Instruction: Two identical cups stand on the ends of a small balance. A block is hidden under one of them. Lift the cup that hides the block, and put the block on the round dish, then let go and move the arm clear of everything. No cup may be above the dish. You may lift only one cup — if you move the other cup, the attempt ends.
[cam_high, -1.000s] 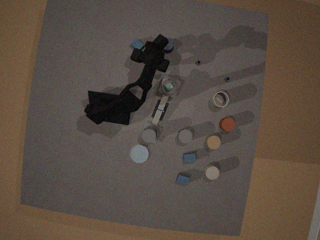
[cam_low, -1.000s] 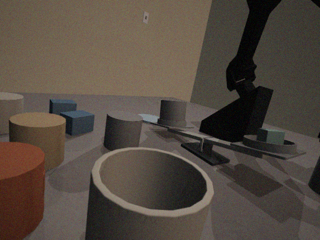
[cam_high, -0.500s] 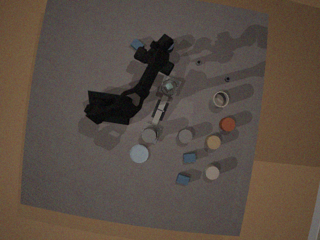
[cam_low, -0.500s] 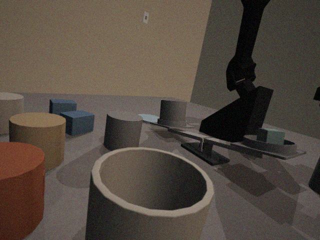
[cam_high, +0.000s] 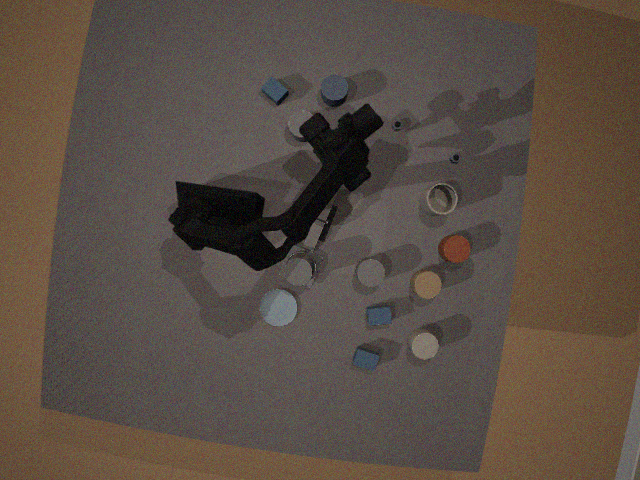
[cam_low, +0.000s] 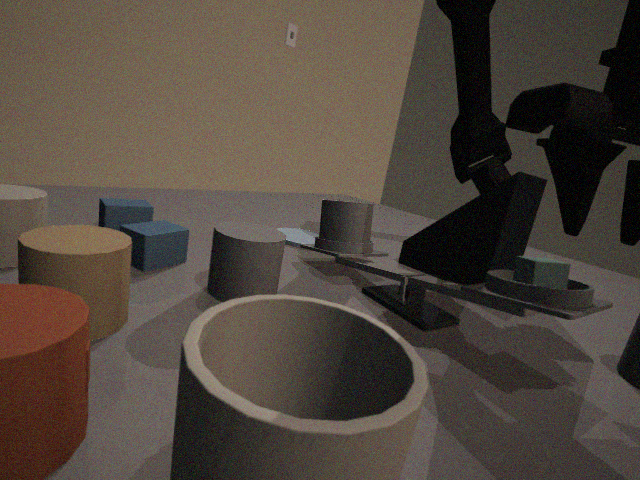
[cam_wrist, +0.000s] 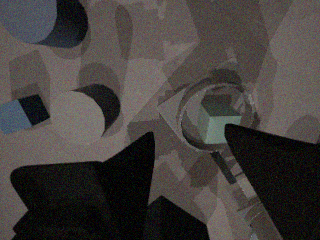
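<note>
Right now my gripper tip is 40 mm above the teal block, 30 mm to the left of it and 20 mm short of it. The rest, counted from my gripper tip: orange cup: 340 mm ahead, 140 mm to the right, 90 mm below; blue-grey cylinder: 200 mm to the left, 90 mm below, 20 mm behind; small balance: 150 mm to the right, 90 mm below.
</note>
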